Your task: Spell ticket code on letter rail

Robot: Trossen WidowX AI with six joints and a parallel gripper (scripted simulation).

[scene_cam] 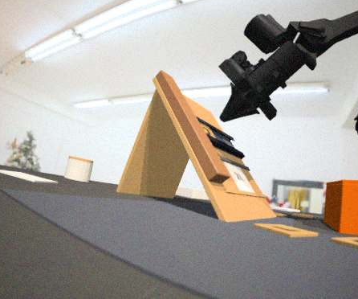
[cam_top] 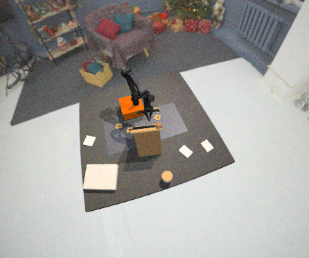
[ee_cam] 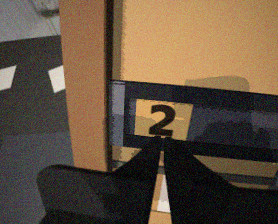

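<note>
The white ticket lies 11 cm below my gripper tip, 5 cm to the right of it and 3 cm behind it. From my gripper tip the other things lie so: small cylinder (44 cm ahead, 16 cm below, 6 cm to the left).
</note>
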